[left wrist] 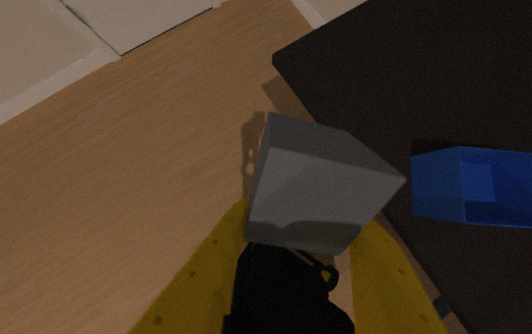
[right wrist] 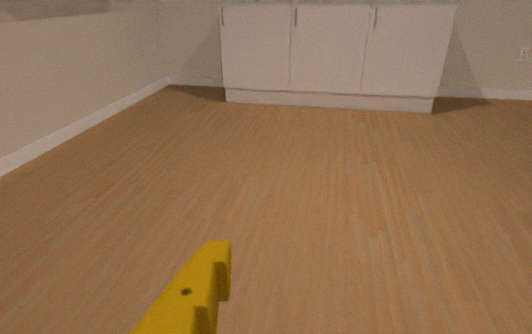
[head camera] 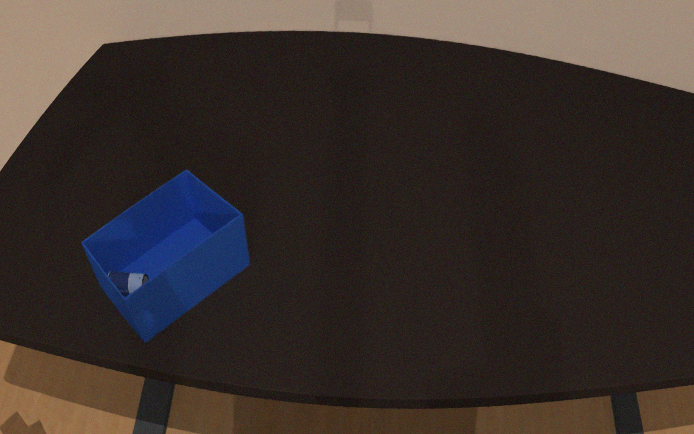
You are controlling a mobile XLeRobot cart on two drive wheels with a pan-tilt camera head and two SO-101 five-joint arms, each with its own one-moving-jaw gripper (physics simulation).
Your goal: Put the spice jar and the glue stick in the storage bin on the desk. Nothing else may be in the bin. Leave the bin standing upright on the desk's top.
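Places are measured from the left arm's base along level axes (x left, y back, z up), in millimetres.
Pixels of known places: left hand, tool point: [left wrist: 250, 208]; right hand, tool point: [right wrist: 229, 262].
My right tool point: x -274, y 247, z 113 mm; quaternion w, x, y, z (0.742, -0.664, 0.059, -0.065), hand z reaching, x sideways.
Note:
For each thing: its top centre in the pictures, then the offset to it from my right tool point. Level surfaces: height alone.
- blue storage bin, top centre: [head camera: 156, 229] [left wrist: 515, 188] dx +169, dy -704, dz -93 mm
- dark desk, surface height: dz -168 mm
- white cylinder, top centre: [head camera: 123, 273] dx +222, dy -691, dz -135 mm
- grey block, top centre: [left wrist: 332, 171] dx +441, dy -518, dz +74 mm
- Wooden floor, surface height: dz -888 mm
The blue storage bin [head camera: 214, 261] [left wrist: 436, 186] stands upright on the left part of the dark desk [head camera: 409, 204] [left wrist: 400, 75]. A short dark-blue and white cylinder [head camera: 127, 282], which looks like the spice jar, lies in the bin's near left corner, partly hidden by the wall. The glue stick cannot be made out in these views. My left gripper [left wrist: 307, 215] is shut on a grey block [left wrist: 310, 185], held to the left of the bin in the left wrist view. My right gripper [right wrist: 221, 250] is open, with one notched jaw showing and no thing at it.
The desk's curved front edge and two dark legs [head camera: 153, 406] [head camera: 626, 414] show in the head view. Wooden floor [left wrist: 125, 175] [right wrist: 300, 200] lies beside the desk. A white cabinet [right wrist: 325, 50] stands at the far wall in the right wrist view.

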